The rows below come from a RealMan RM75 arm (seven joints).
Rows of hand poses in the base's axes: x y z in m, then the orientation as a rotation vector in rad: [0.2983, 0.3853, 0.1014, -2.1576, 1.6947, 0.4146]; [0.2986, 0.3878, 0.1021, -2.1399, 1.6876, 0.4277]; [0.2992, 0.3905, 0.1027, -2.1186, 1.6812, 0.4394]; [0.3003, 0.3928, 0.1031, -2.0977, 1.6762, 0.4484]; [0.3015, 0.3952, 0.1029, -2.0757, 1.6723, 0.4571]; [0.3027, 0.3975, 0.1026, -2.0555, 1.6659, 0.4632]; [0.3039, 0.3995, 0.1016, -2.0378, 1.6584, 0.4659]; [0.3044, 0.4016, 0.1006, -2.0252, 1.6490, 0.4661]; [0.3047, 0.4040, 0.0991, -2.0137, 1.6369, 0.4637]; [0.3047, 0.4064, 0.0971, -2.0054, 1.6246, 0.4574]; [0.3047, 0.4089, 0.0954, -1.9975, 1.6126, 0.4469]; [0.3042, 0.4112, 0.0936, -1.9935, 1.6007, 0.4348]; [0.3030, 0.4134, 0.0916, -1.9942, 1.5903, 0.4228]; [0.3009, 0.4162, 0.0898, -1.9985, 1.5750, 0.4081]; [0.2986, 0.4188, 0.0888, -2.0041, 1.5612, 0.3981]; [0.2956, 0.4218, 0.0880, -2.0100, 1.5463, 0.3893]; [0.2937, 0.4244, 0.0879, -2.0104, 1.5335, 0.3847]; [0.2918, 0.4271, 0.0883, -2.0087, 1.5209, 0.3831]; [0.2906, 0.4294, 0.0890, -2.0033, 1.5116, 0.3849]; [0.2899, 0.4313, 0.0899, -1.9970, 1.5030, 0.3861]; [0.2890, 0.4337, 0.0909, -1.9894, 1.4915, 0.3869]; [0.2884, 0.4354, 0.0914, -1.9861, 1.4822, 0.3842]
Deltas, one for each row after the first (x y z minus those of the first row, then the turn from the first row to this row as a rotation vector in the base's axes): [0.0003, 0.0025, 0.0007, 0.0195, -0.0005, -0.0041]; [0.0009, 0.0052, 0.0013, 0.0406, -0.0025, -0.0106]; [0.0020, 0.0075, 0.0017, 0.0598, -0.0053, -0.0181]; [0.0032, 0.0099, 0.0015, 0.0791, -0.0081, -0.0267]; [0.0044, 0.0122, 0.0012, 0.0976, -0.0130, -0.0336]; [0.0056, 0.0142, 0.0002, 0.1140, -0.0198, -0.0392]; [0.0061, 0.0163, -0.0008, 0.1273, -0.0275, -0.0415]; [0.0064, 0.0187, -0.0023, 0.1405, -0.0379, -0.0424]; [0.0064, 0.0211, -0.0043, 0.1505, -0.0500, -0.0420]; [0.0064, 0.0236, -0.0060, 0.1586, -0.0646, -0.0422]; [0.0059, 0.0259, -0.0078, 0.1635, -0.0791, -0.0405]; [0.0047, 0.0281, -0.0098, 0.1645, -0.0915, -0.0370]; [0.0026, 0.0309, -0.0116, 0.1647, -0.1069, -0.0294]; [0.0003, 0.0335, -0.0126, 0.1647, -0.1180, -0.0211]; [-0.0027, 0.0365, -0.0134, 0.1655, -0.1288, -0.0118]; [-0.0046, 0.0391, -0.0135, 0.1702, -0.1375, -0.0059]; [-0.0065, 0.0418, -0.0131, 0.1772, -0.1447, -0.0008]; [-0.0077, 0.0441, -0.0124, 0.1862, -0.1494, 0.0012]; [-0.0084, 0.0460, -0.0115, 0.1952, -0.1544, 0.0023]; [-0.0093, 0.0484, -0.0105, 0.2064, -0.1614, 0.0041]; [-0.0099, 0.0501, -0.0100, 0.2124, -0.1684, 0.0066]
